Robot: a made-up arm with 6 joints. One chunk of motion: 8 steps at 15 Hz.
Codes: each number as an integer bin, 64 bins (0 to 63) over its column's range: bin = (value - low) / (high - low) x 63, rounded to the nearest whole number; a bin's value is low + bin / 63 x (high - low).
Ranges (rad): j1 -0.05..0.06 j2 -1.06..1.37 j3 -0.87..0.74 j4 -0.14..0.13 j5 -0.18..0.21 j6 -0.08..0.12
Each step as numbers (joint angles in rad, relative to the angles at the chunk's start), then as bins.
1 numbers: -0.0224 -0.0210 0.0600 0.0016 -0.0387 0.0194
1 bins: 16 27 36 33 23 31
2 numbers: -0.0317 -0.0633 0.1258 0.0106 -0.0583 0.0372
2 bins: 10 26 39 35 20 37
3 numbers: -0.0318 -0.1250 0.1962 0.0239 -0.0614 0.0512
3 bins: 10 24 42 38 19 41
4 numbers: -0.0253 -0.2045 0.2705 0.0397 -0.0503 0.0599
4 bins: 14 22 45 42 21 44
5 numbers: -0.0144 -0.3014 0.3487 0.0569 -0.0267 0.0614
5 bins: 20 20 48 46 25 45
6 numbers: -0.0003 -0.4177 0.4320 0.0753 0.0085 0.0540
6 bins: 28 17 51 50 30 42
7 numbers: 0.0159 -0.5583 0.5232 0.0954 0.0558 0.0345
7 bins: 38 13 55 55 38 36
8 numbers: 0.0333 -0.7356 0.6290 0.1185 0.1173 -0.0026
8 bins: 48 8 59 60 48 24
